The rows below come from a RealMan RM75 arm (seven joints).
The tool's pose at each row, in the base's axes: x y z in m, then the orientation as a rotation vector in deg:
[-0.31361 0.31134 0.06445 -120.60 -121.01 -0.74]
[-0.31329 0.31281 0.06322 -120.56 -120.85 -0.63]
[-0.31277 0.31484 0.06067 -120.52 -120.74 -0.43]
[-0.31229 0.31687 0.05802 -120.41 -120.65 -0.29]
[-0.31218 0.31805 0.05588 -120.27 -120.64 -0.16]
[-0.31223 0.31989 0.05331 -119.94 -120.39 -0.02]
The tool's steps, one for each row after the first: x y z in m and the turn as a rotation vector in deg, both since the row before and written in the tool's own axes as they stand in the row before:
[0.00131 0.00046 0.00135 0.15 0.05 0.06]
[0.00171 0.00081 0.00270 0.17 -0.02 0.04]
[0.00170 0.00079 0.00280 0.17 0.03 0.00]
[0.00092 0.00037 0.00224 0.14 0.01 -0.05]
[0.00152 0.00027 0.00276 0.36 0.22 -0.03]

